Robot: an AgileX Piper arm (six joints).
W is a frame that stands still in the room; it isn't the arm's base.
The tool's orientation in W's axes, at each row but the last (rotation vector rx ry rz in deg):
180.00, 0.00, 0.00
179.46, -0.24, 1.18
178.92, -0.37, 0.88
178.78, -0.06, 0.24
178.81, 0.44, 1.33
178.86, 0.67, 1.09
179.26, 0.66, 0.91
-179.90, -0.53, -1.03
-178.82, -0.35, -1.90
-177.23, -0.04, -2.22
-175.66, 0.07, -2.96
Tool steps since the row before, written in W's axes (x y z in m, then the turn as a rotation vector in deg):
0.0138, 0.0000, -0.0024, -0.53, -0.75, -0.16
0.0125, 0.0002, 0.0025, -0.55, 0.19, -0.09
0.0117, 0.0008, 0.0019, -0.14, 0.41, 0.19
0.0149, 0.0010, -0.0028, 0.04, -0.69, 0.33
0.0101, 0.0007, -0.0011, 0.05, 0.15, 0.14
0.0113, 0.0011, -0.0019, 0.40, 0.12, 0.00
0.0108, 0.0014, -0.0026, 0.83, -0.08, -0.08
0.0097, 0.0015, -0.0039, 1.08, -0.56, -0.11
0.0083, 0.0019, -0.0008, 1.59, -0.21, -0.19
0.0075, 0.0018, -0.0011, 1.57, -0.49, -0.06
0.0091, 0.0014, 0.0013, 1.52, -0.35, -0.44
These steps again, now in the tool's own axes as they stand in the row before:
0.0138, 0.0000, 0.0024, -0.53, 0.75, 0.16
0.0125, -0.0002, -0.0023, -0.55, -0.19, 0.08
0.0117, -0.0008, -0.0018, -0.14, -0.41, -0.20
0.0149, -0.0011, 0.0028, 0.04, 0.70, -0.32
0.0101, -0.0007, 0.0012, 0.05, -0.15, -0.14
0.0113, -0.0011, 0.0020, 0.40, -0.12, 0.00
0.0108, -0.0014, 0.0027, 0.83, 0.09, 0.09
0.0097, -0.0014, 0.0040, 1.08, 0.57, 0.12
0.0083, -0.0018, 0.0010, 1.58, 0.22, 0.22
0.0075, -0.0017, 0.0014, 1.57, 0.49, 0.08
0.0091, -0.0015, -0.0009, 1.51, 0.38, 0.46

